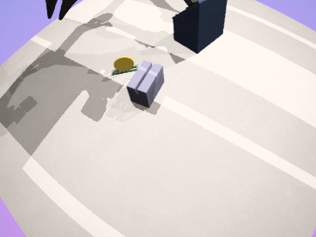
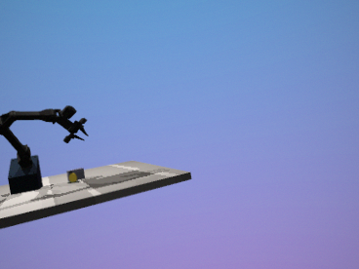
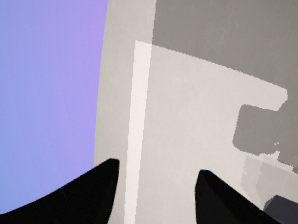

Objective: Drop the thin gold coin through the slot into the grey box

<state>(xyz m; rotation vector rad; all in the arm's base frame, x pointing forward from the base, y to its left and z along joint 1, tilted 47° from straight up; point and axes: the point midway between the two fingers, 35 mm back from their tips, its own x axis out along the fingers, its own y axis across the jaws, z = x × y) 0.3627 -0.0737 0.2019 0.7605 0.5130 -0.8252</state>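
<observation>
Now: gripper tip 11 cm past the gold coin, 9 cm to the right of it and 25 cm above it.
</observation>
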